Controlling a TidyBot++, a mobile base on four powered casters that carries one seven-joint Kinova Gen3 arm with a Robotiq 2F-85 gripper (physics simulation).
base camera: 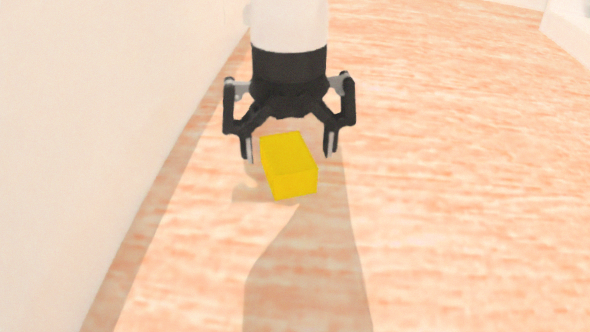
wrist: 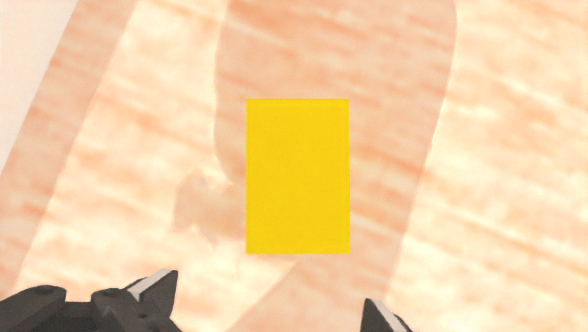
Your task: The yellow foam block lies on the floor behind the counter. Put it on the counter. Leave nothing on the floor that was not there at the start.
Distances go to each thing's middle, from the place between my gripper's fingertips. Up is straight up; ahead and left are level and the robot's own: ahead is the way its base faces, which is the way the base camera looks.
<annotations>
Right now my hand is 60 mm short of the yellow foam block (base camera: 291, 171) and 60 mm above it.
</annotations>
